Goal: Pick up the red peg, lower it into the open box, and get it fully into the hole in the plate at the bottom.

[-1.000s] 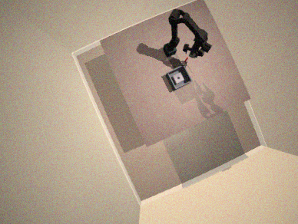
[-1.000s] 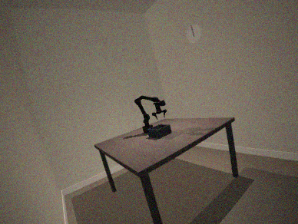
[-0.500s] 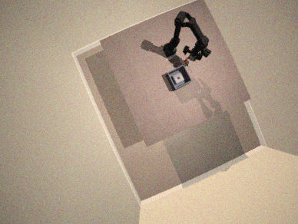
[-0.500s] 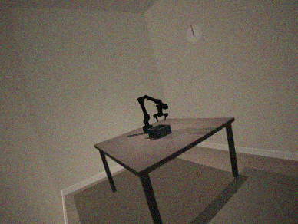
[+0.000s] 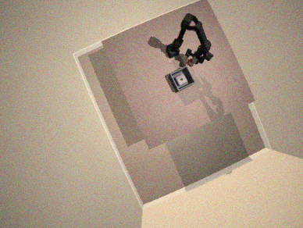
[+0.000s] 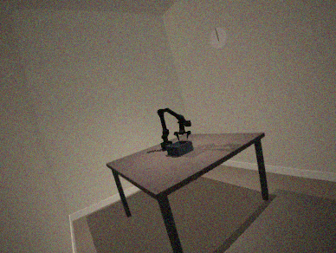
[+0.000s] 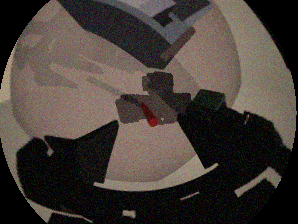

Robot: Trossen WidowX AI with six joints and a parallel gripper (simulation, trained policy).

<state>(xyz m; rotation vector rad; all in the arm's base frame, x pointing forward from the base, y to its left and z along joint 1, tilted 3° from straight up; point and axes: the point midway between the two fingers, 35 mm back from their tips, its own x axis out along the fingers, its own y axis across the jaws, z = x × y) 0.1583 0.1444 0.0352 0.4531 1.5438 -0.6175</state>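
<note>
Right now the red peg is 4 cm below my gripper tip and 1 cm behind it. From my gripper tip the other things lie so: pale plate 16 cm ahead, 15 cm to the right, 3 cm below; open box 16 cm ahead, 15 cm to the right, 5 cm below.
</note>
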